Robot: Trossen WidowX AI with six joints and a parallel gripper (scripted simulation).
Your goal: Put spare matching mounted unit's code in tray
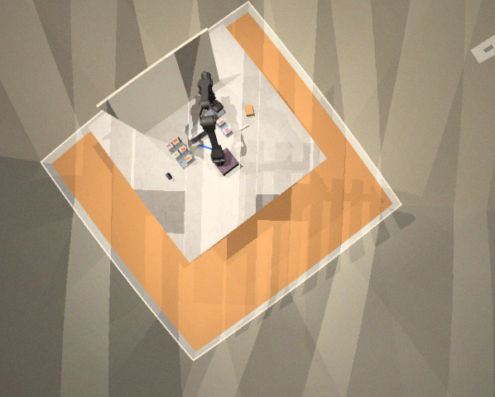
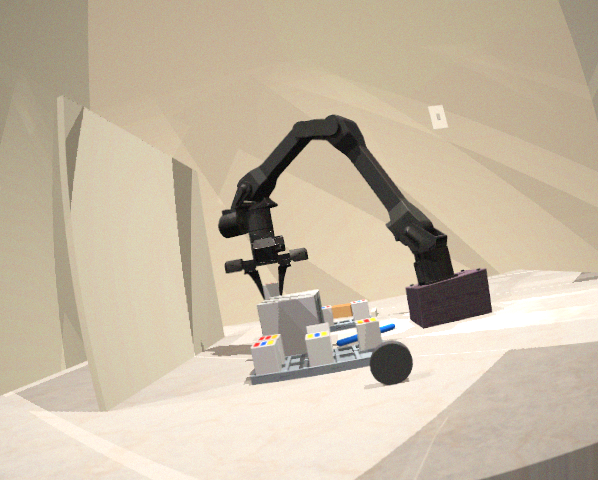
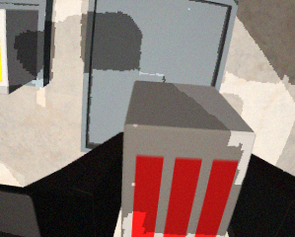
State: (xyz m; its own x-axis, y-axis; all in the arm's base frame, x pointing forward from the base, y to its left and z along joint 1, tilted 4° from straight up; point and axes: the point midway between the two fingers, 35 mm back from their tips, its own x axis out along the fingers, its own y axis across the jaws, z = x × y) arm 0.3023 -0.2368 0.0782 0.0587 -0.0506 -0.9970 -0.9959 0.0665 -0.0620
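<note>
Right now my gripper tip is 9 cm above the tray, 1 cm to the right of it and 1 cm past it. The rest, counted from my gripper tip: tall pale panel: 21 cm ahead, 16 cm to the left, 13 cm above; then grey rack: 40 cm to the left, 8 cm below, 4 cm behind; then mounted unit: 21 cm to the left, 4 cm below, 2 cm behind.
</note>
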